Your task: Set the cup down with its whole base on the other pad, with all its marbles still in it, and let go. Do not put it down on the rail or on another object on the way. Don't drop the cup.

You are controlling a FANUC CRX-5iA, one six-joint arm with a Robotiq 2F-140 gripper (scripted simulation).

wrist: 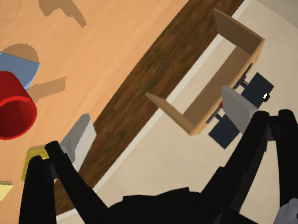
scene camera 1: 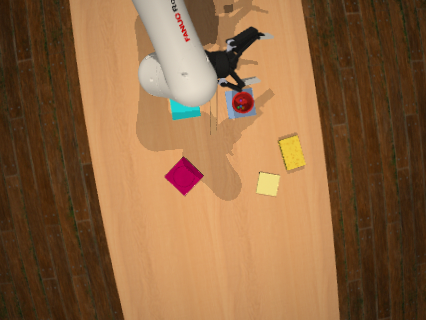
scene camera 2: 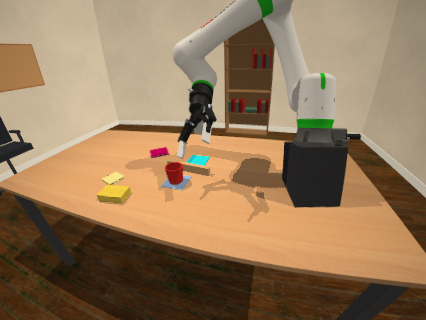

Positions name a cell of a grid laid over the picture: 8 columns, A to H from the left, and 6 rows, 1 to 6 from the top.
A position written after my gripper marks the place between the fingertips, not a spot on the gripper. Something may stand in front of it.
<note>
In view: my gripper (scene camera 1: E2).
My gripper also shows in the wrist view (wrist: E3) and in scene camera 2 (scene camera 2: D3).
</note>
